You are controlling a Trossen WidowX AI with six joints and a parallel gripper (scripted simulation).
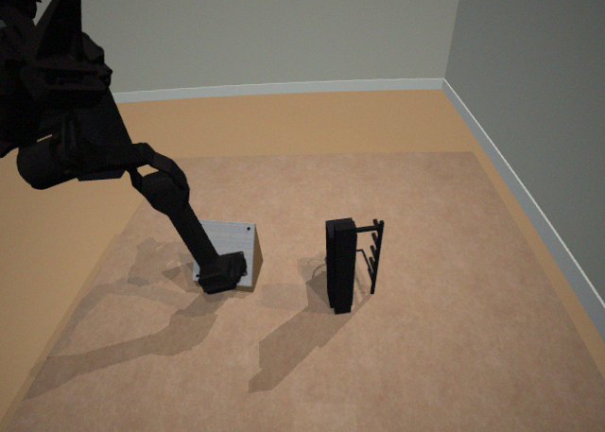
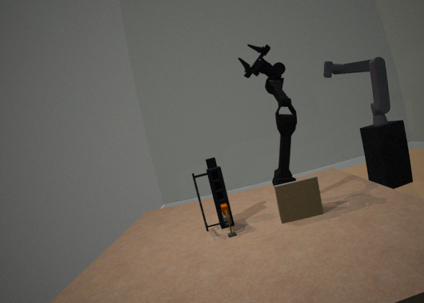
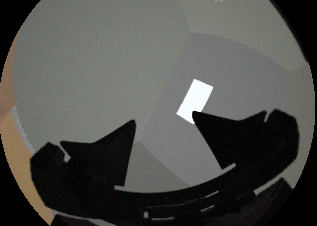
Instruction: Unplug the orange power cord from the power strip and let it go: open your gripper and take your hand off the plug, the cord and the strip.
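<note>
Now: gripper tip 650 mm above the orange plug, 270 mm short of it and 210 mm to the right of it.
</note>
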